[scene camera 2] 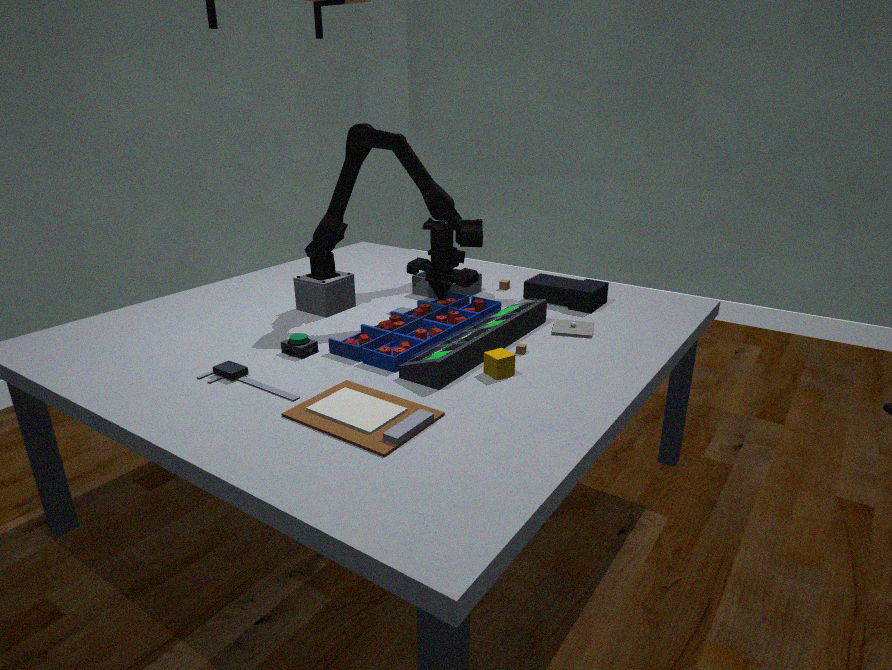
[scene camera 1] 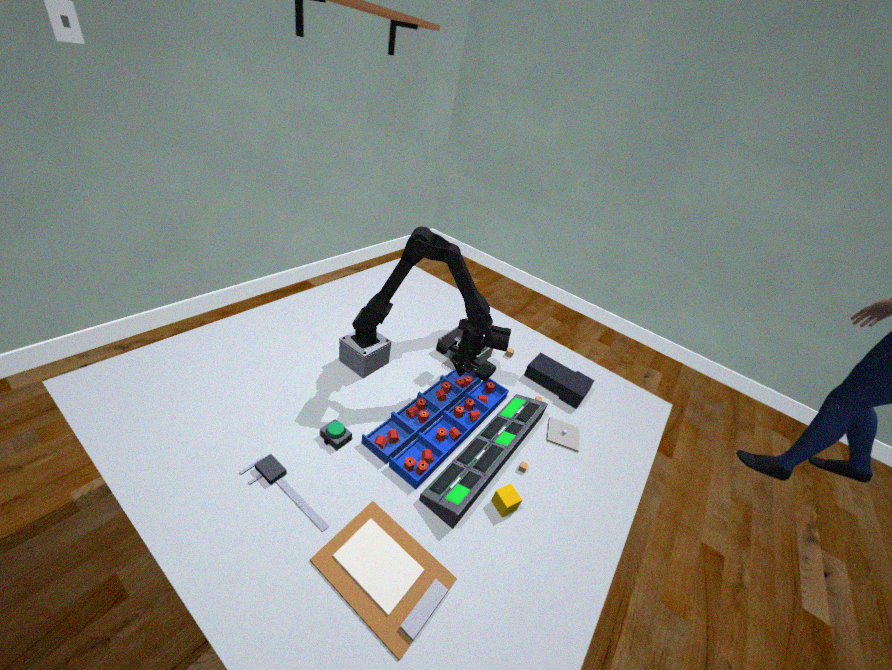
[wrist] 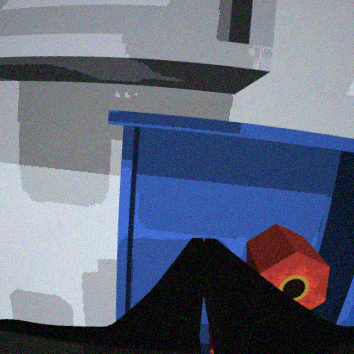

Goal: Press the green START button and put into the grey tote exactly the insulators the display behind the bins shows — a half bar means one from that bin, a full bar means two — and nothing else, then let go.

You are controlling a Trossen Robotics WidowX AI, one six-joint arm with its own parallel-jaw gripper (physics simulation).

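Observation:
My gripper (scene camera 1: 462, 372) (scene camera 2: 442, 296) (wrist: 201, 248) is shut and empty, its tips low over the far bin of the row nearer the arm base. A red insulator (wrist: 280, 255) is to the right of the tips in the wrist view, partly covered by a finger. The blue bins (scene camera 1: 403, 475) (scene camera 2: 374, 358) (wrist: 300, 136) hold red insulators. The grey tote (scene camera 2: 422, 285) (wrist: 215, 79) is just beyond them; its inside is hidden. The display (scene camera 1: 451, 512) (scene camera 2: 472, 360) shows green bars. The green START button (scene camera 1: 336, 429) (scene camera 2: 297, 336) is at the bins' near left.
A black box (scene camera 1: 558, 377) (scene camera 2: 566, 289) and a pale plate (scene camera 1: 563, 434) (scene camera 2: 573, 329) are right of the display. A yellow cube (scene camera 1: 506, 499) (scene camera 2: 499, 363) is beside it. A caliper (scene camera 1: 271, 468) (scene camera 2: 230, 369) and a clipboard (scene camera 1: 328, 558) (scene camera 2: 295, 413) lie toward the front.

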